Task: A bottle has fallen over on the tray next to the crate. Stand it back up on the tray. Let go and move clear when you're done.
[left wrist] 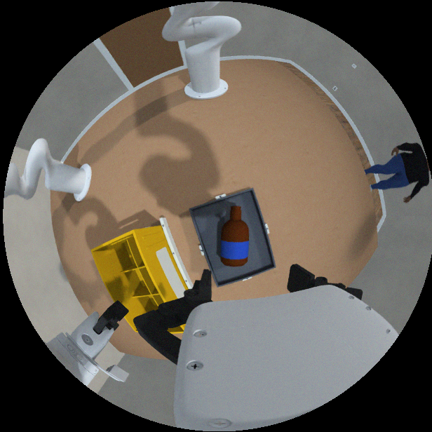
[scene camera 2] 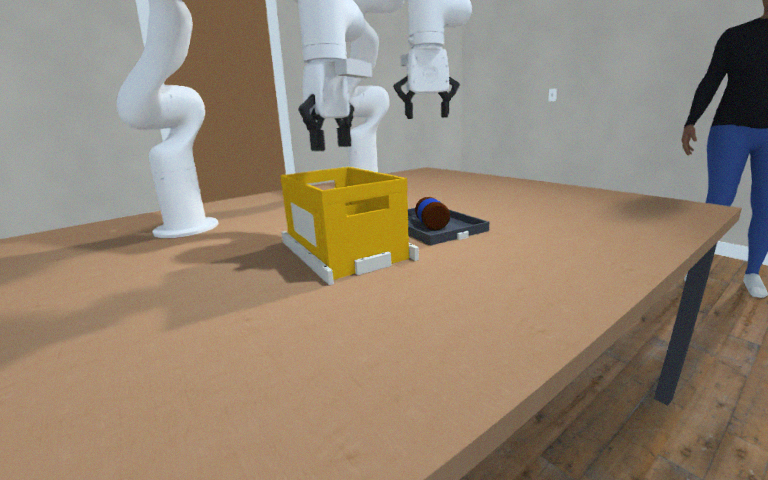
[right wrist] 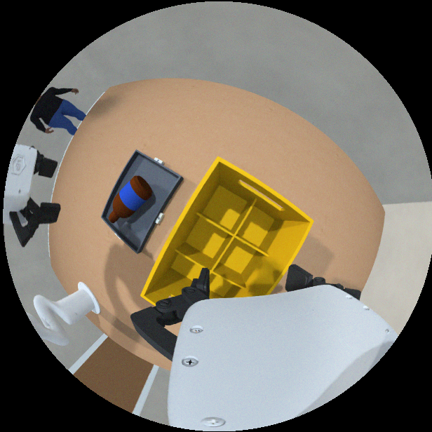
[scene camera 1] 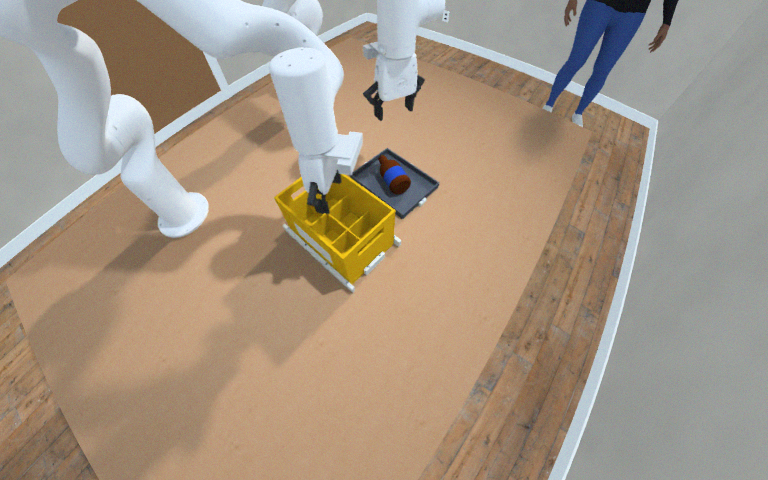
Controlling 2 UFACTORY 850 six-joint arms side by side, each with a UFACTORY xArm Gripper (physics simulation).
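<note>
The brown bottle (scene camera 1: 394,174) (scene camera 2: 432,213) (left wrist: 235,237) (right wrist: 131,198) with a blue band lies on its side in the dark grey tray (scene camera 1: 421,196) (scene camera 2: 476,225) (left wrist: 212,270) (right wrist: 167,193). The yellow crate (scene camera 1: 362,257) (scene camera 2: 365,237) (left wrist: 145,245) (right wrist: 260,204) stands upright beside the tray. My left gripper (scene camera 1: 395,113) (scene camera 2: 427,111) (left wrist: 252,280) (right wrist: 54,188) is open and empty, high above the table near the tray, pointing down. My right gripper (scene camera 1: 327,195) (scene camera 2: 331,141) (right wrist: 250,280) is open and empty above the crate; in the left wrist view it shows at the lower left.
White brackets (scene camera 1: 373,263) (scene camera 2: 372,263) stand on the table (scene camera 1: 396,350) (scene camera 2: 283,367) around the crate's foot. Small white clips sit at the tray's sides. The crate's inside is divided into several compartments. A person (scene camera 1: 594,50) (scene camera 2: 741,107) stands beyond the table.
</note>
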